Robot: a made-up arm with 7 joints.
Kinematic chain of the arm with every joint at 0, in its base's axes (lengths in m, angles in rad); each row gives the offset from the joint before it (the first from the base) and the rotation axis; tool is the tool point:
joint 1: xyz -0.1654 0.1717 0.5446 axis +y
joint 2: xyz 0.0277 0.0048 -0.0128 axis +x
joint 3: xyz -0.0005 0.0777 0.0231 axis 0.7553 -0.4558 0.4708
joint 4: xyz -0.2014 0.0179 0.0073 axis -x
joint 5: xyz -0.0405 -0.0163 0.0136 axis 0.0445 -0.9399 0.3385
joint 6: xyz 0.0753 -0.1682 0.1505 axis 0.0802 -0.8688 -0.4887
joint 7: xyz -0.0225 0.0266 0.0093 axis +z
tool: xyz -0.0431 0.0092 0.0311
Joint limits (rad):
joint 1: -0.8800..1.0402
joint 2: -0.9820..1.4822
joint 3: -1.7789..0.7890
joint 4: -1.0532..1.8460
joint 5: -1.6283..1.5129
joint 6: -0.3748..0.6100
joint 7: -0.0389..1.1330
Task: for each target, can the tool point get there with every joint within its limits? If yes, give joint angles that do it. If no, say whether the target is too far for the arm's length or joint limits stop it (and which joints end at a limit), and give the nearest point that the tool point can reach.
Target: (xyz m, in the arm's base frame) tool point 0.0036 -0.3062 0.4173
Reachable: no: joint limits stop it (at a limit: joint 1, joint 3, joint 4, joint 6, joint 7) | nearest point -0.1194 -0.1158 0.3915 | short by 0.228 m
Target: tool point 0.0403 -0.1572 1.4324
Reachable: no: too far | nearest point -0.0537 0.0134 1.0268 | short by 0.450 m
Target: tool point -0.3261 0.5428 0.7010
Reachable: yes | joints -0.4707 -0.2236 -1.1959 0.0809 0.3825 0.1979 0.6026
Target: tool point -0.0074 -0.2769 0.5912
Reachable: no: joint limits stop it (at a limit: joint 1, joint 2, joint 6, joint 7) | nearest point -0.0280 -0.1384 0.6627 | short by 0.157 m
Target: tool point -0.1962 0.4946 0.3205
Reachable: yes | joints 0.6332 -0.4117 -1.5180 1.3605 -0.5942 0.3451 0.5832
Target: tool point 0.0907 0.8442 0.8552
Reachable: no: too far | nearest point 0.0076 0.6344 0.7545 | short by 0.247 m
